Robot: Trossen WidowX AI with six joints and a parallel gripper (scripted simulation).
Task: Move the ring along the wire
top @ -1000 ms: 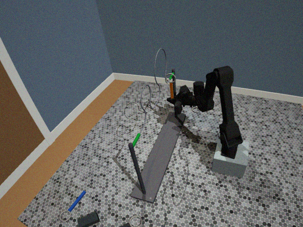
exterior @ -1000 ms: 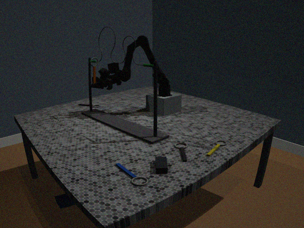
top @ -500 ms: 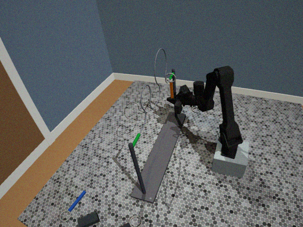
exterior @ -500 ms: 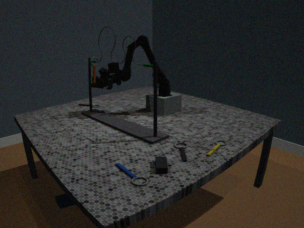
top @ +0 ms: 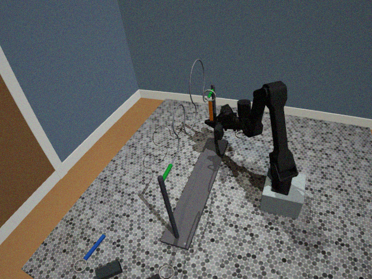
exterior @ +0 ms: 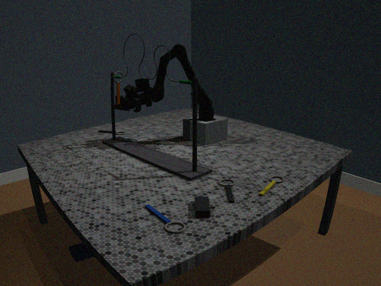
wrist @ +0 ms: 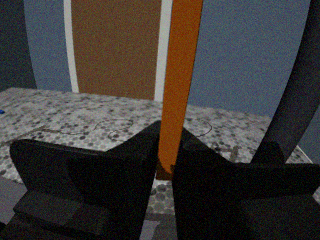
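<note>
My gripper tip is now 3 cm past the orange-handled ring and 10 cm below it. Also, from my gripper tip: yellow-handled ring: 26 cm behind, 73 cm to the left, 18 cm below; blue-handled ring: 16 cm ahead, 71 cm to the left, 18 cm below; dark block: 4 cm ahead, 72 cm to the left, 17 cm below.
</note>
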